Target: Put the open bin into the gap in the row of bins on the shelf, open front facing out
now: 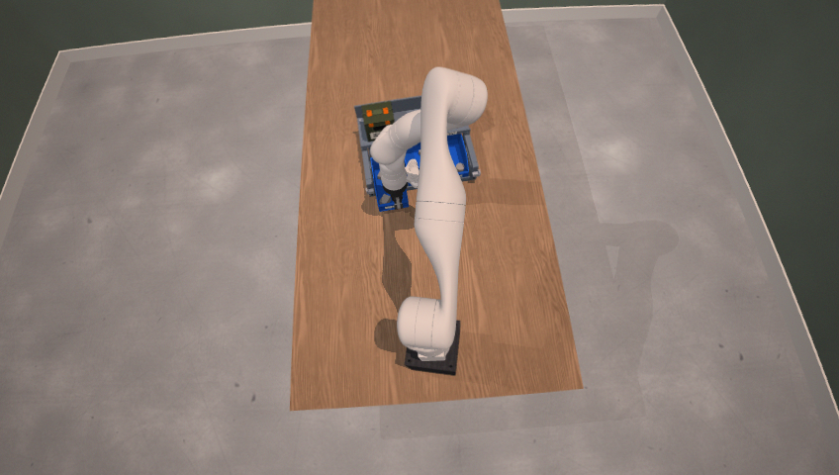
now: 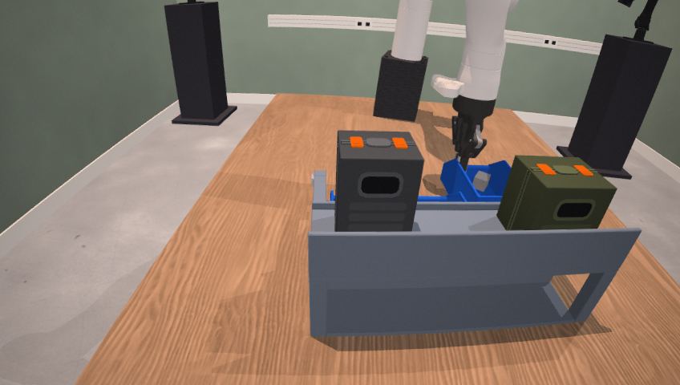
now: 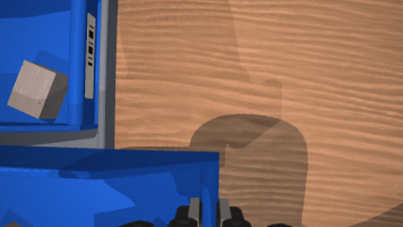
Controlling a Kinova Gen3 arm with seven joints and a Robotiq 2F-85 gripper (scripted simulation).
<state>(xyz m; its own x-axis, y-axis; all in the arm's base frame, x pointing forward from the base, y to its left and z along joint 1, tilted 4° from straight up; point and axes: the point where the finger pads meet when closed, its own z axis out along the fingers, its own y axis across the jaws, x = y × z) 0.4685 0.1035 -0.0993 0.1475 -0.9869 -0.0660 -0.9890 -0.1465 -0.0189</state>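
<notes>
My gripper is now 12 cm short of the grey part, 6 cm to the right of it and 3 cm above it. Round my hand: grey shelf (21 cm ahead, 7 cm to the right).
</notes>
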